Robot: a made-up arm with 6 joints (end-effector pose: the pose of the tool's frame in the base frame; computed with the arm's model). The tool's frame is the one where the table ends.
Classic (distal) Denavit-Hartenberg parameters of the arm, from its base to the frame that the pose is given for. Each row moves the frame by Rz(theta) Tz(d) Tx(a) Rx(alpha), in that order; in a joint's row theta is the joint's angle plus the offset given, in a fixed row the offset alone. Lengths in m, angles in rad.
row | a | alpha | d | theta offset
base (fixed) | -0.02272 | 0 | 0 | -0.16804
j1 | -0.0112 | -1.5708 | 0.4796 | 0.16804
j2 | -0.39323 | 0 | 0 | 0.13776
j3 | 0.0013 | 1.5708 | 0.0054 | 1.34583
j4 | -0.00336 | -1.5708 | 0.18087 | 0
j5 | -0.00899 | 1.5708 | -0.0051 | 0
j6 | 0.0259 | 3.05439 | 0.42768 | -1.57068
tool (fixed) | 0 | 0 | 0.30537 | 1.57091
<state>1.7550 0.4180 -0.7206 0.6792 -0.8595 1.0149</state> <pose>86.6 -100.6 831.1 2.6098 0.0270 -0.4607</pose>
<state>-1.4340 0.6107 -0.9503 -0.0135 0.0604 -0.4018</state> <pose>-39.8 37.7 909.1 -1.5504 -1.1386 -0.7325</pose>
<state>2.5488 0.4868 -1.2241 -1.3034 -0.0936 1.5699</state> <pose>99.7 -72.6 953.3 2.6656 -0.3832 1.1083</pose>
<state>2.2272 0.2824 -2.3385 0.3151 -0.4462 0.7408</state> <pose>367.6 -411.7 855.0 -2.2782 -0.1683 0.7209</pose>
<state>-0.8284 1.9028 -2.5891 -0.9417 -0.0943 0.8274</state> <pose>214.4 -255.7 1075.1 -1.0311 -2.0872 -0.2835</pose>
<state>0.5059 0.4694 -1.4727 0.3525 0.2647 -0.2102</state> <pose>-178.4 -107.1 979.2 0.7724 -2.2100 0.3095</pose>
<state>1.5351 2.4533 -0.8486 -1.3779 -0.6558 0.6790</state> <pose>-93.2 401.8 418.2 0.7236 0.1679 2.1870</pose>
